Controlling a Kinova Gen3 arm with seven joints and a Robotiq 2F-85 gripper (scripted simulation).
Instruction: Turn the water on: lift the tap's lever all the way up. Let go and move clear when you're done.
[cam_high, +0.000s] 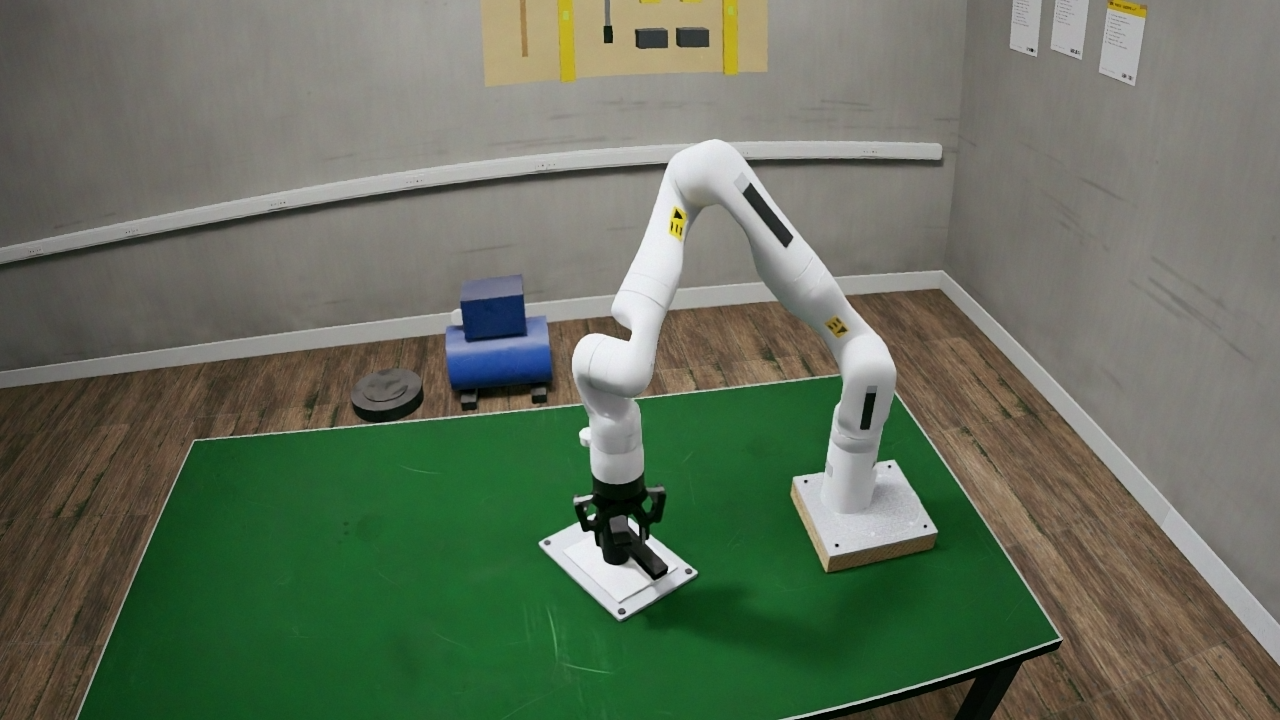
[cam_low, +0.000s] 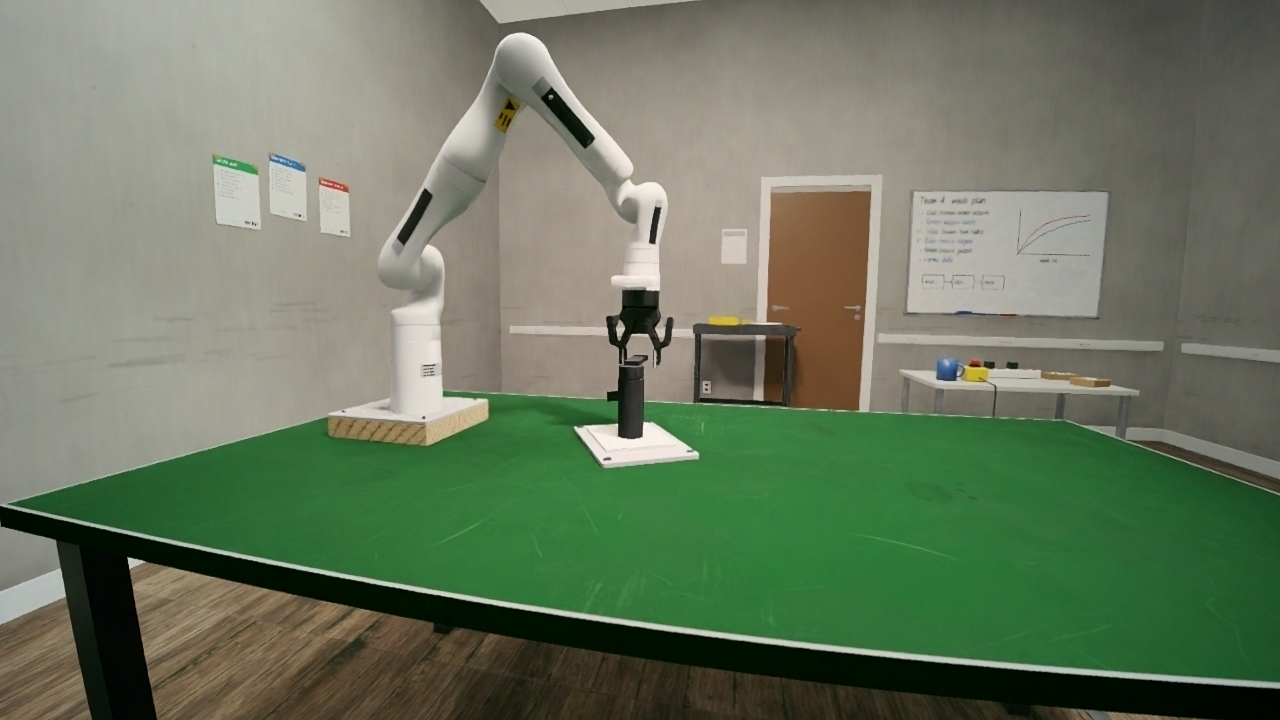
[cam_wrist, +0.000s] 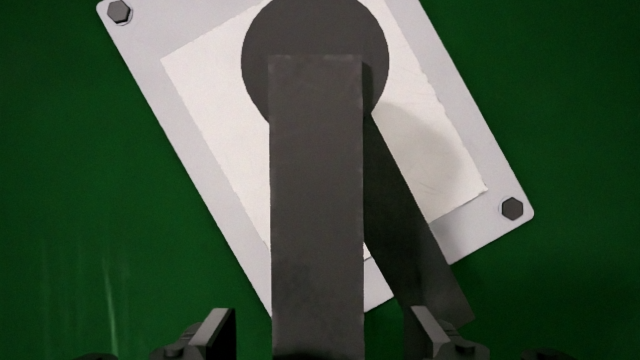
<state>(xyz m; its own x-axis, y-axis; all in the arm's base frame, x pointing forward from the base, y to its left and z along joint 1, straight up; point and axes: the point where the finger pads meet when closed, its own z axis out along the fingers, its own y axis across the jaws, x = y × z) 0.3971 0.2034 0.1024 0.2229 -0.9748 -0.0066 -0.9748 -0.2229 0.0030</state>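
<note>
The lever is 10 mm ahead of my hand and 30 mm to the right of it. Also, from my hand: bolted plate (20 mm ahead, 90 mm to the right, 140 mm below); then tap (10 mm ahead, 60 mm to the right, 50 mm below).
</note>
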